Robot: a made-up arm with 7 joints.
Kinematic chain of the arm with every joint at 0, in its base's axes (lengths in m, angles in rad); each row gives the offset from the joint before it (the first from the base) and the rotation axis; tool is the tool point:
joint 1: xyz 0 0 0.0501 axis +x
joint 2: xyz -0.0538 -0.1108 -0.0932 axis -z
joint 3: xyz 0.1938 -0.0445 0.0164 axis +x
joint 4: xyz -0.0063 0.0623 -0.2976 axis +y
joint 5: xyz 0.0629 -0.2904 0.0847 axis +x
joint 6: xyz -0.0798 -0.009 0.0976 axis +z
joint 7: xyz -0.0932 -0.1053 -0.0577 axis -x
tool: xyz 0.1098 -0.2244 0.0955
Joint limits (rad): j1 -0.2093..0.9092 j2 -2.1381..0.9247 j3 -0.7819..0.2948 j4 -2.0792..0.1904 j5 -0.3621..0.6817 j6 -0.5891..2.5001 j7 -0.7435..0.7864
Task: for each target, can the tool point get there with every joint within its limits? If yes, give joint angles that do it. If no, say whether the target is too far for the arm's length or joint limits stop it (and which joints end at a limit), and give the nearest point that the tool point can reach.
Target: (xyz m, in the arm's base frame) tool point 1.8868 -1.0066 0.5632
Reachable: no: too far | nearest point 0.6759 -0.4803 0.0964 | short by 1.400 m
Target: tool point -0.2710 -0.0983 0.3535
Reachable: no: joint limits stop it (at a limit: joint 1, joint 2, joint 3, joint 5, joint 6) | nearest point -0.2791 -0.1897 0.2980 | short by 0.107 m
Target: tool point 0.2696 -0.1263 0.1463
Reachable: yes | joints 0.2674 -0.5517 -0.6701 -0.3832 -0.2301 1.3777 0.5256
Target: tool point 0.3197 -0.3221 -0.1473
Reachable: yes | joints 0.7605 -0.8624 -0.2675 -0.4880 -0.2220 0.1376 0.4882
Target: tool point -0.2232 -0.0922 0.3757
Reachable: no: joint limits stop it (at a limit: joint 1, joint 2, joint 3, joint 5, joint 6) | nearest point -0.2452 -0.2005 0.3075 | short by 0.130 m
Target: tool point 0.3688 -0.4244 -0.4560
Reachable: yes | joints 0.4332 -0.0121 0.1745 -0.0024 -0.0854 0.7393 -0.2899
